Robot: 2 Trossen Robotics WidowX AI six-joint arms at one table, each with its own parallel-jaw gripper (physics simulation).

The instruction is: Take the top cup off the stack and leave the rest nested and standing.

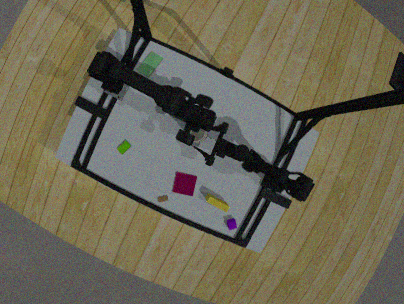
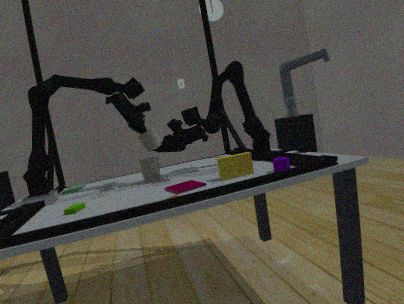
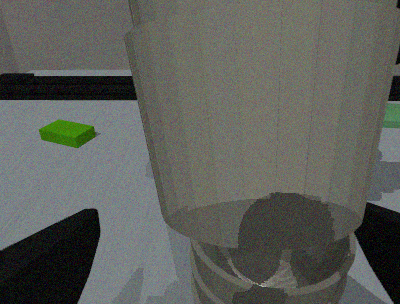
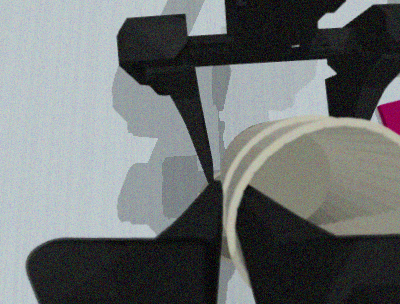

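Seen in the pictures: left gripper, fingertip midpoint: [image 1: 198, 136] [image 2: 154, 150] [image 3: 226, 217] [image 4: 277, 177]; right gripper, fingertip midpoint: [image 3: 375, 64] [image 4: 226, 189]; left arm's base at its link origin: [image 1: 273, 180] [image 2: 262, 152]; right arm's base at its link origin: [image 1: 115, 86] [image 2: 39, 194].
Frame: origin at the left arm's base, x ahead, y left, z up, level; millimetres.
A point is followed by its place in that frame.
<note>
My right gripper [image 2: 141, 131] [image 4: 226, 189] {x 450, y -80, z 148 mm} is shut on the rim of a beige cup [image 2: 149, 139] {x 459, y -11, z 143 mm} [image 3: 241, 114] {x 419, y -38, z 146 mm} [image 4: 289, 169] and holds it tilted in the air. The lifted piece shows two rims, one just inside the other. It hangs clear above the rest of the stack [image 2: 150, 169] [image 3: 211, 271], which stands upright and nested on the grey table [image 1: 243, 99] {x 307, y -304, z -21 mm}. From above, the lifted cup [image 1: 199, 136] {x 441, y -39, z 129 mm} hides the stack. My left gripper [image 2: 159, 148] {x 445, y -39, z 96 mm} [image 1: 201, 139] {x 445, y -39, z 96 mm} is wide open and empty. Its fingers reach in at the level of the lifted cup's base.
On the table lie a pale green slab [image 1: 151, 63] {x 791, y -280, z -11 mm} [image 2: 74, 189] {x 788, y -221, z -11 mm}, a lime block [image 1: 123, 147] {x 742, y 144, z -6 mm} [image 2: 75, 208] {x 734, y 168, z -8 mm} [image 3: 70, 133] {x 723, y 133, z -6 mm}, a magenta slab [image 1: 184, 183] {x 408, y 185, z -14 mm} [image 2: 185, 186] {x 407, y 205, z -13 mm}, a yellow block [image 1: 217, 202] {x 239, y 199, z 48 mm} [image 2: 234, 165] {x 239, y 220, z 18 mm}, a purple cube [image 1: 231, 224] {x 117, y 284, z 19 mm} [image 2: 281, 163] {x 121, y 305, z 6 mm} and a small brown block [image 1: 162, 198] {x 476, y 296, z -14 mm}. A black rail [image 2: 219, 193] {x 360, y 369, z -15 mm} frames the table.
</note>
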